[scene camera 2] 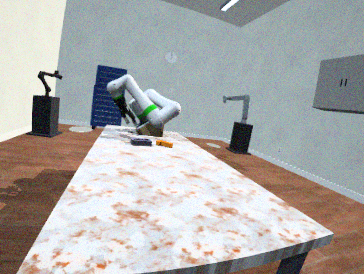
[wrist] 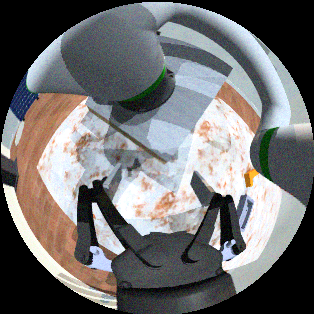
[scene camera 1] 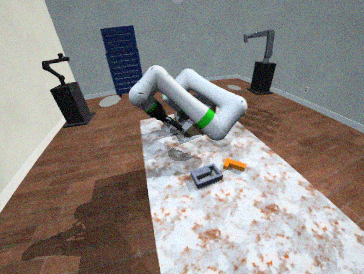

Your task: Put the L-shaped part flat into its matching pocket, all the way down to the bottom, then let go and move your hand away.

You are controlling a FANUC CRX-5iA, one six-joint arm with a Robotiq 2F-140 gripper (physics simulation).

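Where they show: gripper, fingertip midpoint: (scene camera 2: 132, 124) (wrist: 157, 174) (scene camera 1: 176, 128); arm's base at its link origin: (scene camera 2: 146, 120) (wrist: 142, 82).
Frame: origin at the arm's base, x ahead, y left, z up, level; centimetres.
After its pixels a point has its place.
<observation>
The orange L-shaped part (scene camera 1: 235, 165) {z -9.5, x 51.4, y 14.0 cm} (scene camera 2: 164, 144) {z -10.7, x 51.3, y 13.8 cm} (wrist: 249, 179) {z -9.3, x 47.8, y 9.7 cm} lies flat on the table, beside the grey-blue pocket block (scene camera 1: 210, 183) {z -11.5, x 57.8, y -2.5 cm} (scene camera 2: 141, 142) {z -9.7, x 57.9, y -3.1 cm} (wrist: 245, 212) {z -8.3, x 52.2, y -3.1 cm} and apart from it. The block rests on the table with its pocket opening facing up; the orange part is outside it. My gripper (scene camera 1: 180, 130) {z -3.7, x 15.7, y -13.0 cm} (scene camera 2: 130, 120) {z -3.7, x 15.7, y -13.0 cm} (wrist: 157, 174) {z -3.7, x 15.7, y -13.0 cm} is open, with nothing between its fingers. It is over the far part of the table near the arm's base, well away from the part and the block, which show at the right in the wrist view, partly beyond the right finger.
The arm's base stands on a grey mounting block (wrist: 200, 90) {z 3.4, x 11.7, y 5.0 cm} at the far end of the speckled table (scene camera 1: 200, 235) {z -12.0, x 79.7, y -13.9 cm} (scene camera 2: 150, 200) {z -12.0, x 130.1, y 1.2 cm}. My folded arm arches above it. A blue cabinet (scene camera 1: 122, 60) (scene camera 2: 107, 92) and two black pedestals (scene camera 1: 71, 102) (scene camera 1: 262, 77) with small arms stand beyond the table.
</observation>
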